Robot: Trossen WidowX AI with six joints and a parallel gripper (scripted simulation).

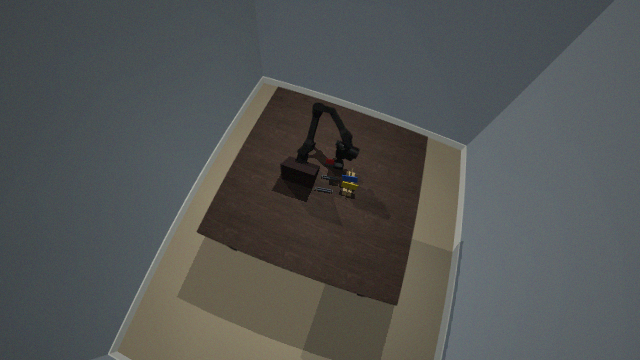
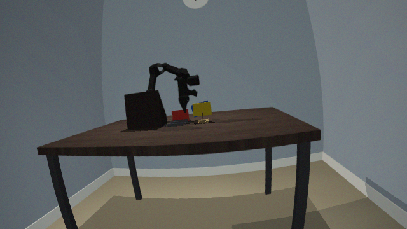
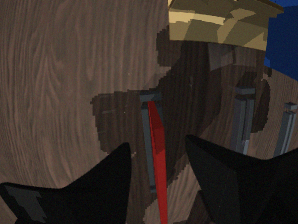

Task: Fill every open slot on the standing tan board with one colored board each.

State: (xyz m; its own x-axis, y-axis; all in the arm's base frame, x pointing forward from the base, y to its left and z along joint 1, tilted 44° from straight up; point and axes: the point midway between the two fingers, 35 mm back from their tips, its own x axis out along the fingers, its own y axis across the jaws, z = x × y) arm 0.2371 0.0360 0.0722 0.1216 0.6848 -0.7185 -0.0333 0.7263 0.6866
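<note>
The red board lies 3 cm below my gripper tip and 3 cm behind it. From my gripper tip the other things lie so: yellow board 16 cm to the right, 10 cm ahead, 1 cm above; tan board 11 cm to the right, 10 cm ahead, 3 cm below; blue board 11 cm to the right, 10 cm ahead, 1 cm above.
</note>
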